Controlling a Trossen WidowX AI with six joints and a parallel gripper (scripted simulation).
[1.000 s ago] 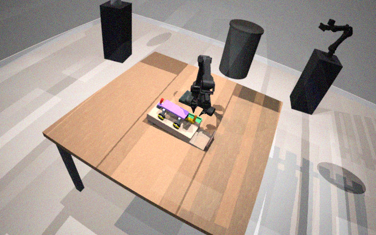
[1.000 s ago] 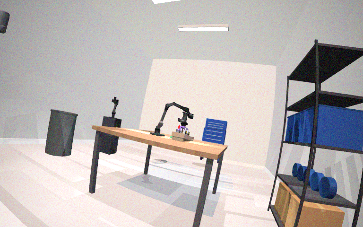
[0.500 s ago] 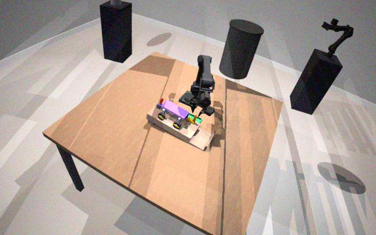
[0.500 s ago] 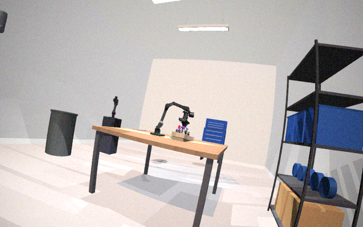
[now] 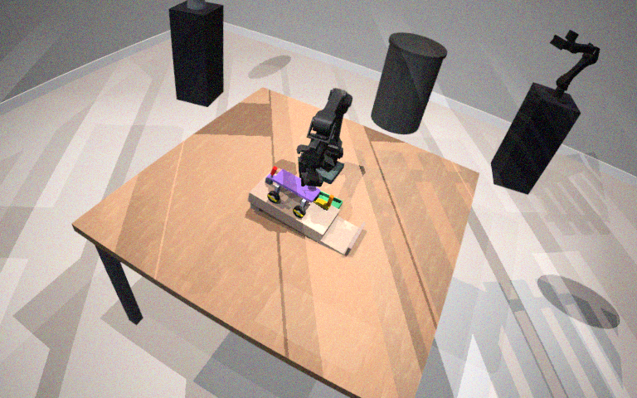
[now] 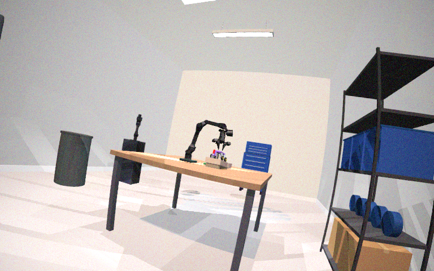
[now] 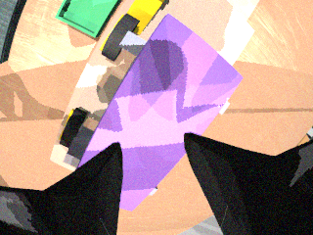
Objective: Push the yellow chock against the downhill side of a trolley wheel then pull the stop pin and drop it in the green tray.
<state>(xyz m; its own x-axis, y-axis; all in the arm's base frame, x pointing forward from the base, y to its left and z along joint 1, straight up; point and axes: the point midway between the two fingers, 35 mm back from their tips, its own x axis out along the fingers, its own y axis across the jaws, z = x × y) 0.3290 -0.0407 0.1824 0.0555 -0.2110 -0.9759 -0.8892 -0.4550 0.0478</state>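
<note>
The red-headed stop pin lies 13 cm to the right of my gripper tip, 4 cm below it and 4 cm behind it. The rest, counted from my gripper tip: purple trolley 6 cm below, 2 cm to the right; green tray 18 cm below, 11 cm behind, 9 cm to the left; yellow chock 9 cm to the left, 9 cm below, 3 cm behind.
</note>
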